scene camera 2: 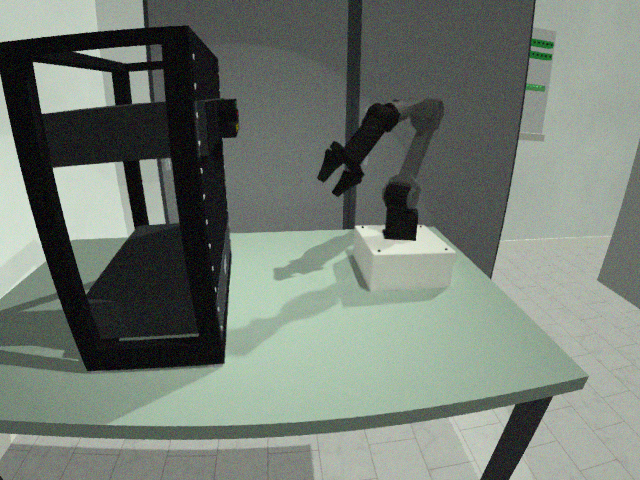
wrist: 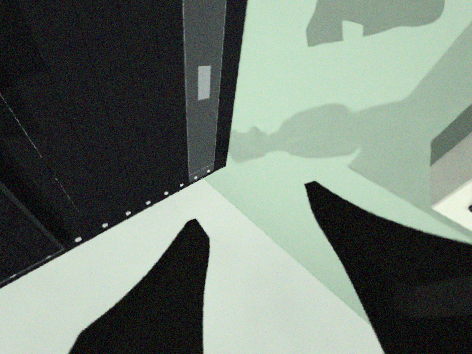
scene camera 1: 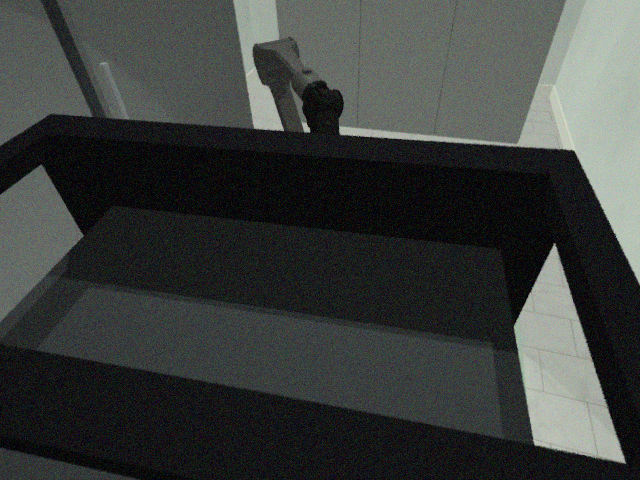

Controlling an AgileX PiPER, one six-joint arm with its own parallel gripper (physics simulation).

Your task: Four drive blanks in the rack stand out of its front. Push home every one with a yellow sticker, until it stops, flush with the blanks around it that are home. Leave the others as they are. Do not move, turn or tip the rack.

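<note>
The black rack (scene camera 1: 413,149) (scene camera 2: 183,206) (wrist: 226,100) stands upright at the left in scene camera 2, its front towards the arm. Dark drive blanks (scene camera 2: 229,118) stand out high on its front, overlapping, so I cannot count them. A small yellow patch and a reddish one show at their outer edge. No yellow sticker can be made out in the wrist view, where the rack front is very dark. My gripper (scene camera 2: 329,187) (wrist: 252,213) is open and empty, angled down in front of the rack, apart from it and lower than the protruding blanks. The rack hides its fingers in scene camera 1.
The green table (scene camera 2: 392,351) carries the rack and the arm's white base block (scene camera 2: 408,271). A dark box-shaped unit (scene camera 2: 108,134) sits high inside the rack. A grey strip (wrist: 202,130) with a pale label runs along the rack front near one edge. Grey panels stand behind the table.
</note>
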